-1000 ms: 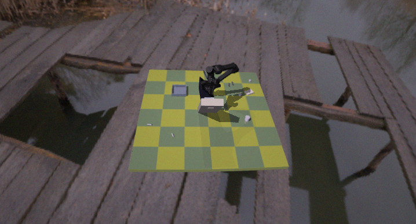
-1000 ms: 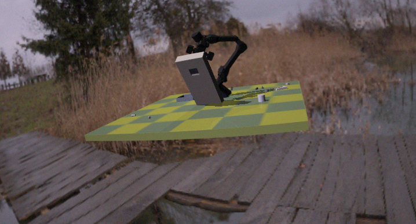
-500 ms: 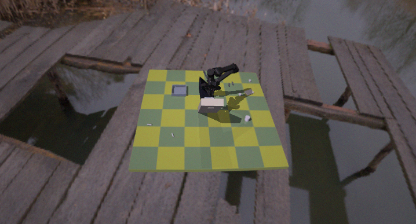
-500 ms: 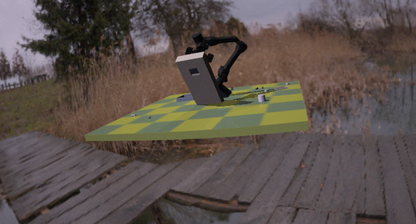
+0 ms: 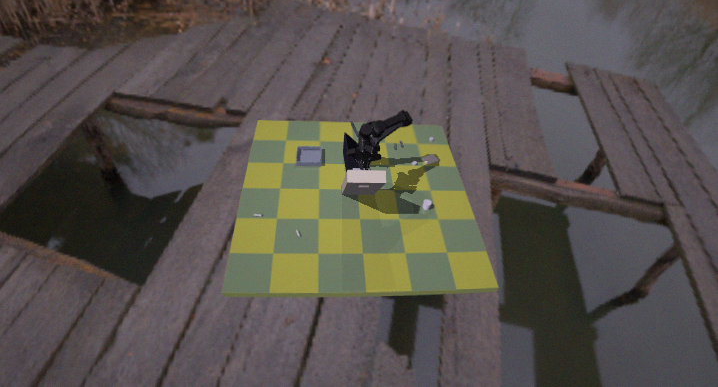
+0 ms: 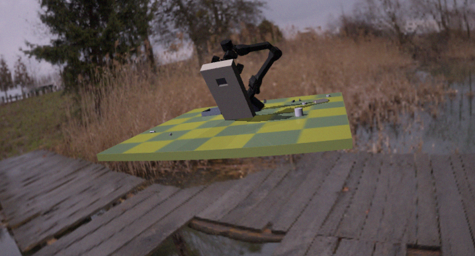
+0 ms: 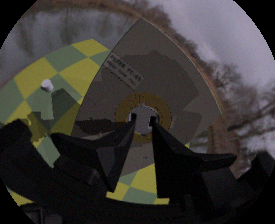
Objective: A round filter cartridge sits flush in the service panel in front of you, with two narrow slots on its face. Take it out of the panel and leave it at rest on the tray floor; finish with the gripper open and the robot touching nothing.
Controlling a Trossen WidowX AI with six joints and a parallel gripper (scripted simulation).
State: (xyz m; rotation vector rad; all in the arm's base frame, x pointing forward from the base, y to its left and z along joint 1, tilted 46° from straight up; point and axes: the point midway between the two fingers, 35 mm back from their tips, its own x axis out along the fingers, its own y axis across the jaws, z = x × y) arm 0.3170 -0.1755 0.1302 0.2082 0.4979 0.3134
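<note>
Now: gripper tip 2 cm short of the filter cartridge and 2 cm above it. Also, from my gripper tip: grey tray 44 cm behind, 24 cm to the right, 27 cm below; then flat white block 38 cm behind, 52 cm to the left, 28 cm below.
</note>
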